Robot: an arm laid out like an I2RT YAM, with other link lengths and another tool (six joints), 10 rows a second.
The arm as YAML. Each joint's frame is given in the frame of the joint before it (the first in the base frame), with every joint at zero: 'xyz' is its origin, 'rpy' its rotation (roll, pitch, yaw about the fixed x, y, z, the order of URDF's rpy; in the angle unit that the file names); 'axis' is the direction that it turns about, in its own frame. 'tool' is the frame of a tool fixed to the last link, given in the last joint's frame.
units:
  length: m
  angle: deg
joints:
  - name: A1
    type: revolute
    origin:
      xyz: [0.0, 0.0, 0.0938]
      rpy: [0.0, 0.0, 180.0]
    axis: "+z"
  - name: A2
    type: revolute
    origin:
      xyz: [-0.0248, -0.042, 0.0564]
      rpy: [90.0, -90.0, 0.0]
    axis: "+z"
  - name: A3
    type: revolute
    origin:
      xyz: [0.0, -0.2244, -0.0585]
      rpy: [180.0, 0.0, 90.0]
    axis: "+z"
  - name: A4
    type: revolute
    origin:
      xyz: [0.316, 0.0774, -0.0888]
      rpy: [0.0, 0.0, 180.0]
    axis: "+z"
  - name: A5
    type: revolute
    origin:
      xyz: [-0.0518, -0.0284, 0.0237]
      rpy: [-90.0, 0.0, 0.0]
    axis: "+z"
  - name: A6
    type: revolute
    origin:
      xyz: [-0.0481, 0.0, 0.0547]
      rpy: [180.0, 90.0, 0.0]
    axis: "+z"
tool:
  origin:
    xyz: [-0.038, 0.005, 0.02]
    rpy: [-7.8, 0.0, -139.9]
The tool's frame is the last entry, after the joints.
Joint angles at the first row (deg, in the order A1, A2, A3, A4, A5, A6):
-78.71, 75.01, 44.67, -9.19, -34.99, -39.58
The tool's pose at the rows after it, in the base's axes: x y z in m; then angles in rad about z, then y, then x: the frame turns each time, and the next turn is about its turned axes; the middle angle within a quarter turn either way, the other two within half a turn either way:
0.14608 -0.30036 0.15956 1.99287 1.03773 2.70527
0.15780 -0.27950 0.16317 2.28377 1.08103 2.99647
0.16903 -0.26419 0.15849 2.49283 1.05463 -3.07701
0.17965 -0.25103 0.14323 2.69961 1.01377 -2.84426
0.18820 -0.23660 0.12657 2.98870 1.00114 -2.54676
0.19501 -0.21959 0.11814 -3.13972 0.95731 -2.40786
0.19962 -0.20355 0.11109 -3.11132 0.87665 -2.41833
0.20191 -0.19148 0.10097 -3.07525 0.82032 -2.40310
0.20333 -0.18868 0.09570 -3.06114 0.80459 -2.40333
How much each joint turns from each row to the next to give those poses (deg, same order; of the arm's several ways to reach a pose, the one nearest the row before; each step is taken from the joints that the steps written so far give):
6.50, -8.16, -7.24, 6.86, 12.32, -4.04
5.00, -5.57, -4.25, 1.07, 6.29, -5.22
4.58, -1.51, -2.24, 0.60, 5.64, -3.73
4.84, 0.77, -3.19, 4.73, 7.35, -4.05
4.33, -0.40, -5.78, 10.41, 5.31, -5.79
3.98, -1.11, -3.52, 4.20, 3.47, -3.81
3.44, -0.36, -1.10, -2.30, 2.51, -2.45
2.64, 0.82, -1.51, 0.88, 2.30, -1.99
0.67, 1.22, -0.29, 1.01, 0.17, -0.66

